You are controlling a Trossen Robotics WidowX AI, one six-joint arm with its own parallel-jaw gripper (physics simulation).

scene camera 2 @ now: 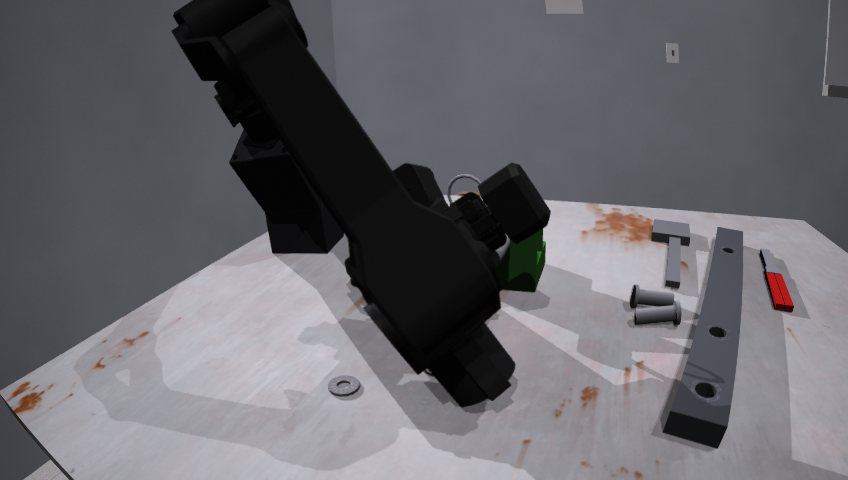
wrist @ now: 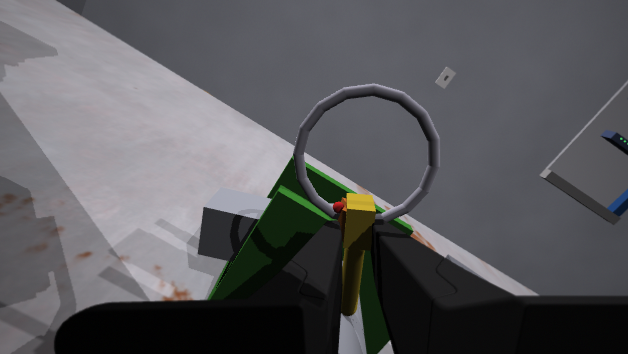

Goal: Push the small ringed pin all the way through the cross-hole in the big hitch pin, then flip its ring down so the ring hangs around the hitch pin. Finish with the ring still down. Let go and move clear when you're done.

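Seen in the pictures: gripper, fingertip midpoint: (scene camera 2: 477, 215) (wrist: 354, 232); arm's base, origin of the base link: (scene camera 2: 268, 131).
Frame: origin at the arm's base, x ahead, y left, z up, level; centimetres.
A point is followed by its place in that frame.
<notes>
The small ringed pin (wrist: 353, 275) @[y -3.4, x 33.0, z -12.3 cm] has a yellow head, a yellow shaft and a red dot at the head's side. Its grey ring (wrist: 373, 90) @[y -3.2, x 30.0, z -6.8 cm] (scene camera 2: 463, 176) @[y -3.2, x 30.9, z -6.6 cm] stands up from the head. My gripper (wrist: 354, 232) @[y -3.2, x 32.2, z -11.0 cm] is shut on the pin, just below the head. In scene camera 2 the arm hides the fingertips. A light grey rounded surface, seemingly the big hitch pin (wrist: 351, 340) @[y -4.4, x 34.0, z -13.9 cm], shows below the shaft's far end between green walls. The shaft's end overlaps it in view; I cannot tell whether it is in the cross-hole.
A green holder (scene camera 2: 523, 268) @[y 0.2, x 36.8, z -18.4 cm] (wrist: 265, 245) @[y 0.1, x 30.3, z -15.2 cm] stands around the grey surface. A grey block (wrist: 224, 231) @[y 1.7, x 28.2, z -16.7 cm] is beside it. On the table (scene camera 2: 238, 356) @[y -23.9, x 11.3, z -21.5 cm] lie a washer (scene camera 2: 343, 391) @[y -24.1, x 25.9, z -21.2 cm], two grey pins (scene camera 2: 654, 314) @[y -6.0, x 53.8, z -19.9 cm], a hammer (scene camera 2: 673, 261) @[y 10.6, x 58.3, z -20.3 cm], a long drilled bar (scene camera 2: 708, 356) @[y -14.8, x 58.9, z -19.1 cm] and a red-handled tool (scene camera 2: 779, 291) @[y 3.4, x 73.8, z -20.5 cm].
</notes>
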